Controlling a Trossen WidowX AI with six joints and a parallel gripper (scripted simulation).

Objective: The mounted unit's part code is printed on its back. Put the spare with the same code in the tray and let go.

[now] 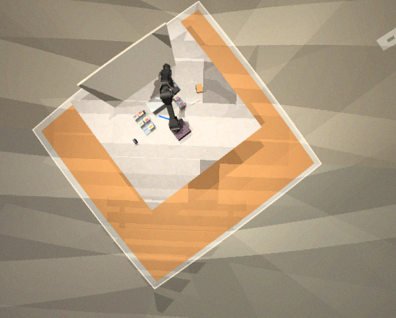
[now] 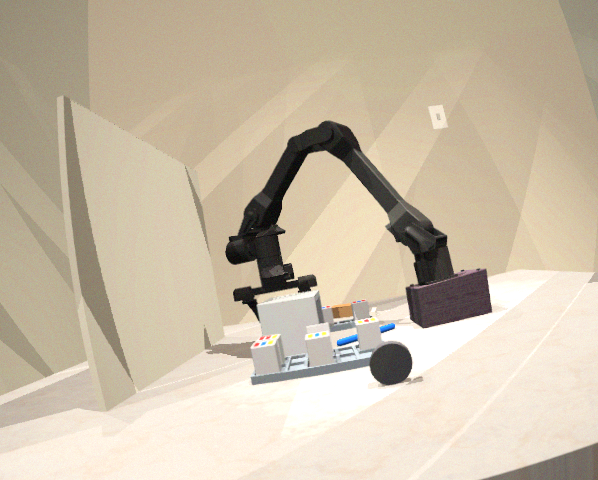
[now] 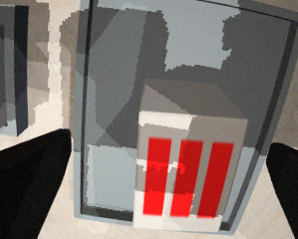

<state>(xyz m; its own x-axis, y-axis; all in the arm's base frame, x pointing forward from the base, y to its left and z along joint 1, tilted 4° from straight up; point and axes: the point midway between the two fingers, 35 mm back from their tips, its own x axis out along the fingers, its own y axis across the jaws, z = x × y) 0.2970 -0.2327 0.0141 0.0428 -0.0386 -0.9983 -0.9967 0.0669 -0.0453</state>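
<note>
My gripper tip is 2 cm above the tray. The rest, counted from my gripper tip: tall pale panel 22 cm ahead, 15 cm to the left, 20 cm above; grey rack 3 cm behind, 40 cm to the left, 2 cm below; mounted unit 2 cm behind, 20 cm to the left, 2 cm above.
</note>
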